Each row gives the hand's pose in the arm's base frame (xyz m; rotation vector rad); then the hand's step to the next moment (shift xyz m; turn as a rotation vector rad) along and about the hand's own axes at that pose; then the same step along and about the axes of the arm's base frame.
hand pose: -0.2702 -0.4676 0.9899 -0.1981 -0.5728 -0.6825
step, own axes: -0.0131 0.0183 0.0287 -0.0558 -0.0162 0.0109
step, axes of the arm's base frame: -0.0089 0.0312 0.0166 -0.0503 0.0215 -0.0224
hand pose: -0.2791 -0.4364 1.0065 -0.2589 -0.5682 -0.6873
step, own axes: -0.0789 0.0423 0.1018 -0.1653 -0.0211 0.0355
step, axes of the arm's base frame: -0.0632 0.1143 0.0364 -0.1326 0.0852 -0.0647
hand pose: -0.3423 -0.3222 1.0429 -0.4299 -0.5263 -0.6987
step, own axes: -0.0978 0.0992 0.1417 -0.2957 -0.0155 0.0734
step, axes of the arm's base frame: -0.0377 0.1920 0.0349 -0.2247 0.1731 -0.1124
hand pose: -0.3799 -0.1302 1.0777 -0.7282 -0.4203 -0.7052
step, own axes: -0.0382 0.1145 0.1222 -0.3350 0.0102 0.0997
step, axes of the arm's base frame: 0.0414 0.1664 0.0090 -0.2366 0.2230 -0.1287
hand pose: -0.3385 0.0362 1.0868 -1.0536 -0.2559 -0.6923
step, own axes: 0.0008 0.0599 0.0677 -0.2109 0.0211 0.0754
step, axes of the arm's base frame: 0.0471 0.0766 -0.0090 -0.1381 0.1558 -0.0852
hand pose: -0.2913 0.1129 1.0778 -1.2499 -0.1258 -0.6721
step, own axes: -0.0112 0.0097 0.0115 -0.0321 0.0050 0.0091
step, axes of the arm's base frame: -0.0008 0.0164 -0.0092 -0.0207 0.0218 -0.0153
